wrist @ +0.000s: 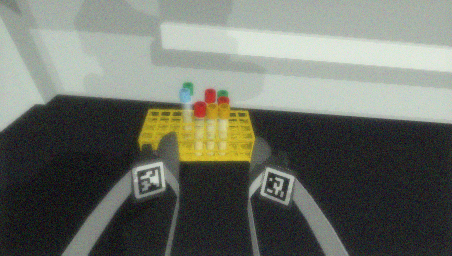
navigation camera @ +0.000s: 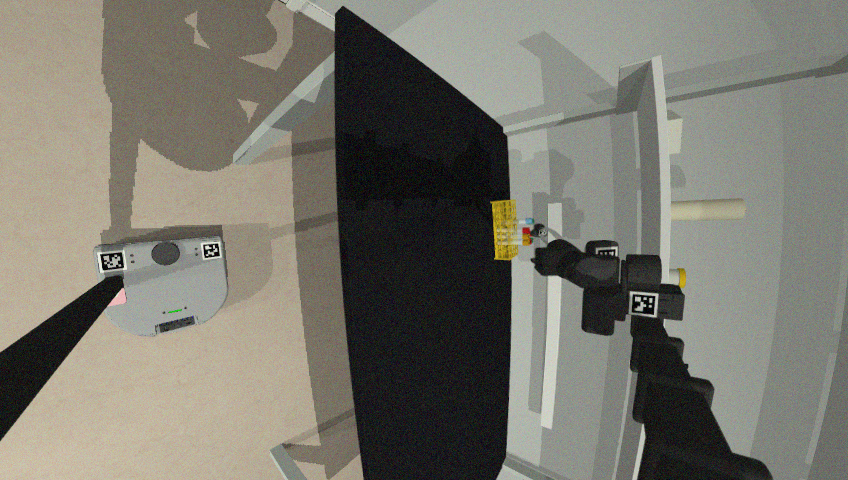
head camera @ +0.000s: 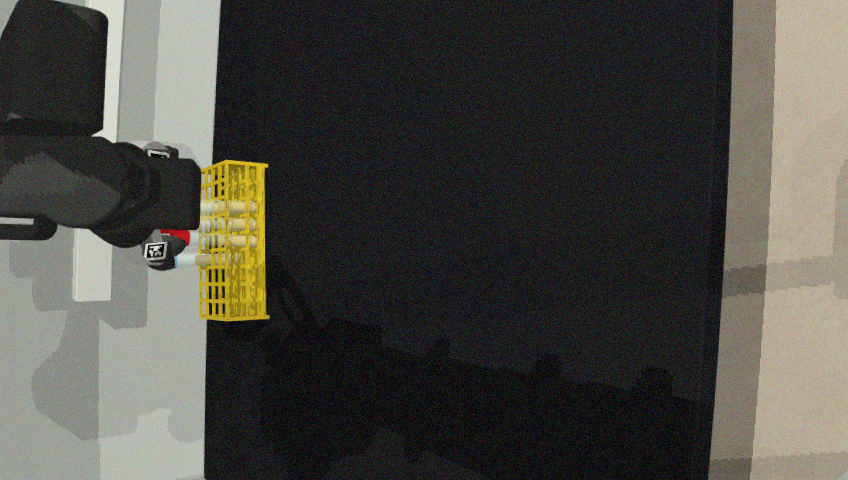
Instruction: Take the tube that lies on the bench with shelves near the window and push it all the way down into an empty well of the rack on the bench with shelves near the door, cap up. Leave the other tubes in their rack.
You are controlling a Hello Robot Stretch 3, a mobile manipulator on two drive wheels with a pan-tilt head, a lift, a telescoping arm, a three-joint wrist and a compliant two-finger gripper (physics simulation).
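Places are measured from the robot's base along level axes (x ahead, y left, z up), in centimetres.
Where they show: gripper, fingertip midpoint: (navigation camera: 536,245); robot's base, link origin: (navigation camera: 166,252).
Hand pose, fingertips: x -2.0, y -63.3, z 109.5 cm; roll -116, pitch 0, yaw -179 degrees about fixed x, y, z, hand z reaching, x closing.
Things, the pixels of their centre, and the offset from my fingertips. "pt": a spot on its surface instead. Level surfaces: height alone.
- yellow wire rack, body centre: (head camera: 232,242) (navigation camera: 505,228) dx +3.3, dy -19.5, dz -15.2 cm
- black bench top, surface height: dz -18.1 cm
- shelf, surface height: dz +25.7 cm
- cream cylinder, surface spot: (navigation camera: 708,208) pt dx +7.5, dy -19.5, dz +38.4 cm
- yellow-capped bottle, surface spot: (navigation camera: 678,277) pt dx -9.5, dy -16.6, dz +32.1 cm
A yellow wire rack (head camera: 264,267) (navigation camera: 504,208) (wrist: 215,160) stands near the back edge of the black bench top (head camera: 476,178) (navigation camera: 416,297) (wrist: 350,175). Several capped tubes stand upright in it, with light blue (wrist: 185,95), red (wrist: 200,109), orange (wrist: 224,110) and green (wrist: 188,88) caps; wells at its sides are empty. My gripper (head camera: 171,202) (navigation camera: 538,245) (wrist: 214,151) is open, its fingers apart with no tube held between them. It is close to the rack, by the cap end in the head view, where my wrist hides part of the tubes. No loose lying tube shows.
A shelf (navigation camera: 657,178) runs along the wall behind the bench, with a cream cylinder (navigation camera: 708,208) and a yellow-capped bottle (navigation camera: 678,277) on it. A white strip (navigation camera: 553,333) (wrist: 300,49) runs along the wall. My arm (navigation camera: 684,404) extends beside the shelf.
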